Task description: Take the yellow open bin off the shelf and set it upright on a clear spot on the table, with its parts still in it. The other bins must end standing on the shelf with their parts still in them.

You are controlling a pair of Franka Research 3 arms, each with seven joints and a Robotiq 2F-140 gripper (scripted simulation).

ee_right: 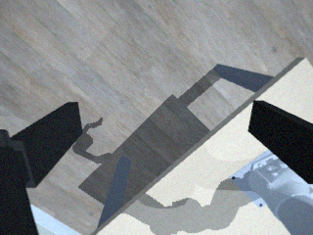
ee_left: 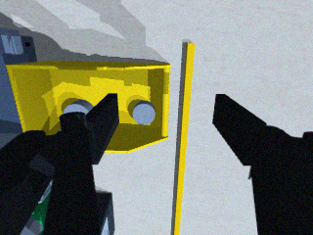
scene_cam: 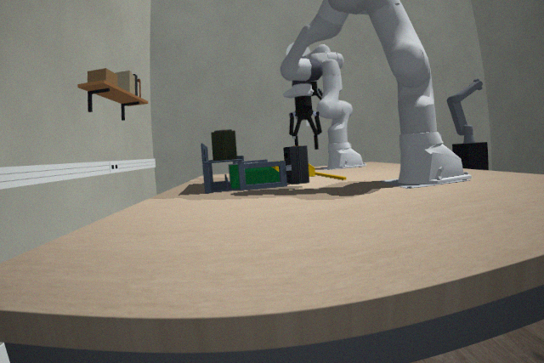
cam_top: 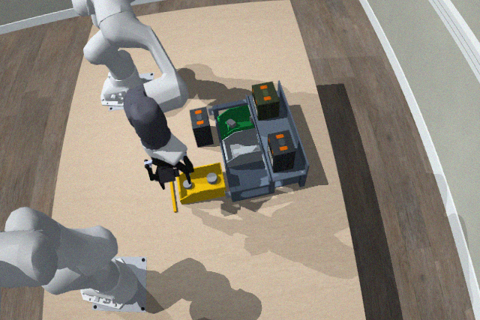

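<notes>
The yellow bin is 100 mm below my left hand, 80 mm ahead of it and 30 mm to the left of it. Round my left hand: blue-grey shelf 280 mm ahead, 160 mm to the left, 70 mm below; then grey bin 250 mm ahead, 160 mm to the left, 100 mm below; then thin yellow bar 130 mm to the left, 130 mm below, 50 mm behind.
</notes>
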